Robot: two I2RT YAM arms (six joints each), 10 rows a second.
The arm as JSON. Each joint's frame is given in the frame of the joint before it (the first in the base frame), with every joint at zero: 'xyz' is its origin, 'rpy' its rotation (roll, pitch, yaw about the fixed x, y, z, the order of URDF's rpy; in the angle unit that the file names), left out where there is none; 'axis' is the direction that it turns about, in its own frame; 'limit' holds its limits. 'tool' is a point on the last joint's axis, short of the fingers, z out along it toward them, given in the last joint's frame.
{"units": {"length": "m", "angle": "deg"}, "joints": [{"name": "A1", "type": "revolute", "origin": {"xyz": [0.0, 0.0, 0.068], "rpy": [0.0, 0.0, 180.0]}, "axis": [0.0, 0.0, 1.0], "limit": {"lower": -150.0, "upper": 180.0}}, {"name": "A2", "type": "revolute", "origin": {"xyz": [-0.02, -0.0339, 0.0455], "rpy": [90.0, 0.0, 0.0]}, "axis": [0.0, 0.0, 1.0], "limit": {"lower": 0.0, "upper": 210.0}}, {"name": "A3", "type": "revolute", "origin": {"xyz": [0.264, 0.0, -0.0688], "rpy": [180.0, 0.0, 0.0]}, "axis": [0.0, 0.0, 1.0], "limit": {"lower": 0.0, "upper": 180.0}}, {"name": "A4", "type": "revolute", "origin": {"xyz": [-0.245, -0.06, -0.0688], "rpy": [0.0, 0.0, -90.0]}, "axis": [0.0, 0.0, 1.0], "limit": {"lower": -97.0, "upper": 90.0}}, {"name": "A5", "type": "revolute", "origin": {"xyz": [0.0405, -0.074, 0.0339], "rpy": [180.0, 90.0, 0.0]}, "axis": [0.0, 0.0, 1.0], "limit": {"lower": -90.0, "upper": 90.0}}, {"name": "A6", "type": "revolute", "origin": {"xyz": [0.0, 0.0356, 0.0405], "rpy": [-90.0, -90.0, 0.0]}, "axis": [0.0, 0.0, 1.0], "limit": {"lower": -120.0, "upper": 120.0}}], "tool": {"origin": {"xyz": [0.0, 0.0, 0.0]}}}
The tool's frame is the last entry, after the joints.
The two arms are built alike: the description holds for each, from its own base.
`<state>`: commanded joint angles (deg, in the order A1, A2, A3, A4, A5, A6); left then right.
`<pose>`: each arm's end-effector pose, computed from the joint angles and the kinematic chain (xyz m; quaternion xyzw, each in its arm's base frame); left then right.
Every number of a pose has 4 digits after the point. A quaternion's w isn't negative.
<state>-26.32 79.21 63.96 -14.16 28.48 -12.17 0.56 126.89 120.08 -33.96 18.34 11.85</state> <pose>0.2743 -0.1546 0.3146 0.2262 0.8153 -0.3617 0.3916 0.5106 -0.0062 0.2848 0.1543 0.8866 -0.0996 0.4244</pose>
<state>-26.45 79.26 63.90 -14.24 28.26 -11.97 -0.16 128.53 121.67 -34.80 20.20 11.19</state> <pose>0.2741 -0.1552 0.3138 0.2274 0.8160 -0.3597 0.3912 0.5151 -0.0137 0.2789 0.1603 0.8867 -0.1205 0.4166</pose>
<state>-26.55 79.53 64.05 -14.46 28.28 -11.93 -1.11 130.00 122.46 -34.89 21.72 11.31</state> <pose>0.2746 -0.1561 0.3130 0.2281 0.8172 -0.3596 0.3885 0.5191 -0.0232 0.2708 0.1728 0.8852 -0.1365 0.4098</pose>
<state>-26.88 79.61 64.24 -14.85 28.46 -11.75 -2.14 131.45 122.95 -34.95 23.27 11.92</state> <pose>0.2738 -0.1578 0.3131 0.2321 0.8169 -0.3609 0.3854 0.5225 -0.0336 0.2611 0.1892 0.8832 -0.1516 0.4014</pose>
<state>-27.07 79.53 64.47 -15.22 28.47 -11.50 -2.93 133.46 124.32 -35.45 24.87 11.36</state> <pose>0.2729 -0.1585 0.3143 0.2352 0.8163 -0.3607 0.3851 0.5273 -0.0420 0.2508 0.1945 0.8835 -0.1704 0.3905</pose>
